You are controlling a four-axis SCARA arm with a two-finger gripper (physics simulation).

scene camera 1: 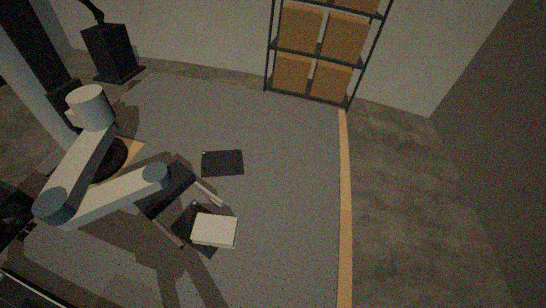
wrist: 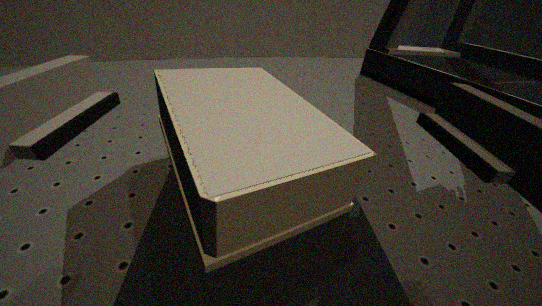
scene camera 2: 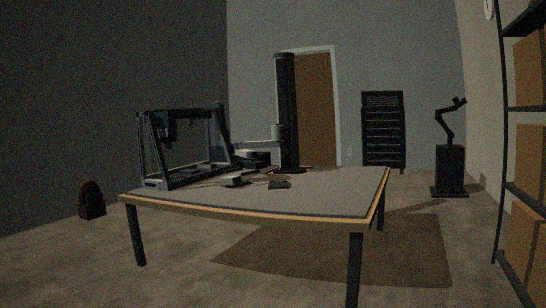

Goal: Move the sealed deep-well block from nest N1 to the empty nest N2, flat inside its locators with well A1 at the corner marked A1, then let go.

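Places are measured from the arm's base along level axes (x back, y up, z left), in millimetres.
Pixels of known places: gripper, fingertip midpoint: (scene camera 1: pixel 203 224) (wrist: pixel 274 89) (scene camera 2: pixel 232 173); arm's base, origin of the base link: (scene camera 2: pixel 289 171).
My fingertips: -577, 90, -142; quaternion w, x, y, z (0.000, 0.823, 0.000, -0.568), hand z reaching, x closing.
Ahead of a thing's pixels: the offset from my fingertips to its middle, as dx, dy, dz.
The sealed block {-29, -38, +6} (scene camera 1: pixel 214 230) (scene camera 2: pixel 232 181) (wrist: pixel 260 120) is a pale box with a lighter top and a thin skirt. It sits turned and shifted relative to dark nest N1 {+25, -67, +10} (scene camera 1: pixel 184 222), overhanging its right side in scene camera 1. Its underside contact is hidden, and well A1 cannot be made out. Dark nest N2 {+56, -69, +281} (scene camera 1: pixel 222 163) (scene camera 2: pixel 279 185) stands apart, with no block on it. My gripper (scene camera 1: pixel 200 224) (wrist: pixel 274 89) is open; its fingers stand wide apart, one on either side of the block's near part, with gaps on both sides. Exact finger height is hard to tell.
The table has a wooden edge (scene camera 1: pixel 345 200) (scene camera 2: pixel 300 220). A dark framed machine (scene camera 2: pixel 155 184) (wrist: pixel 395 75) stands on the table, to the right in the wrist view. The arm's column (scene camera 2: pixel 286 110) rises behind the nests. A shelf rack (scene camera 2: pixel 505 110) with boxes stands beyond the table.
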